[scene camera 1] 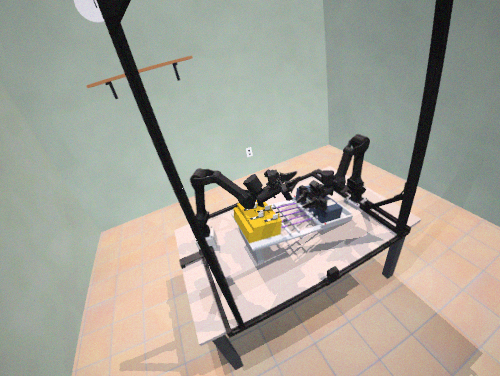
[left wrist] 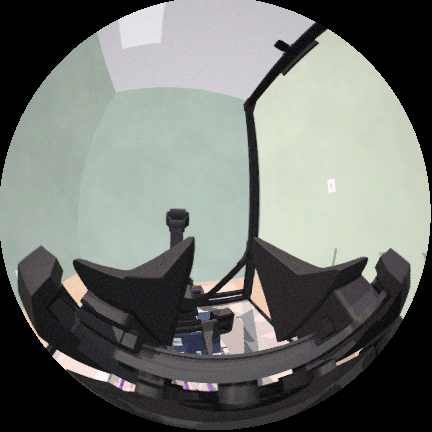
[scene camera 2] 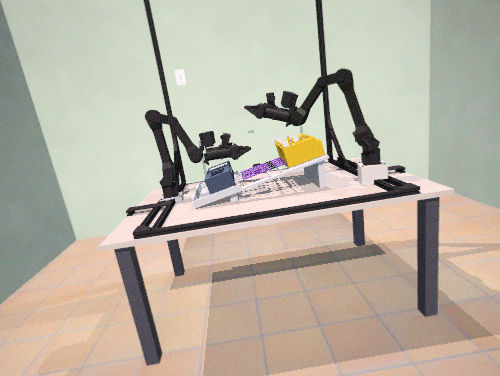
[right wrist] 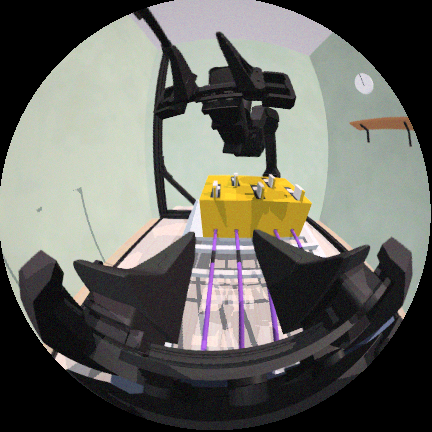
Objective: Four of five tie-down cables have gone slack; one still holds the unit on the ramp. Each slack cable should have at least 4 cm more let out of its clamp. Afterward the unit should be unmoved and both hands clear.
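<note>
A dark blue unit [scene camera 1: 328, 214] [scene camera 2: 220, 180] [left wrist: 196, 344] sits low on the white sloping ramp [scene camera 1: 272, 241] [scene camera 2: 220, 196]. A yellow block [scene camera 1: 260, 231] [scene camera 2: 306, 151] [right wrist: 252, 216] with several white levers stands at its high end. Purple cables [scene camera 1: 295, 213] [scene camera 2: 260, 171] [right wrist: 241, 305] run from the block toward the unit; which are slack I cannot tell. My left gripper [scene camera 2: 246, 107] [left wrist: 223, 242] is part open and empty, high above the cables. My right gripper [scene camera 2: 249, 149] [right wrist: 224, 235] is part open and empty, lower, above the unit's end of the cables, facing the block; its arm partly hides the unit in scene camera 1.
A black frame with tall posts [scene camera 1: 150, 115] surrounds the pale table [scene camera 1: 220, 300]. The left gripper and forearm hang above the block and the cables, higher than the right gripper. The ramp's raised end stands on a white support [scene camera 2: 315, 174].
</note>
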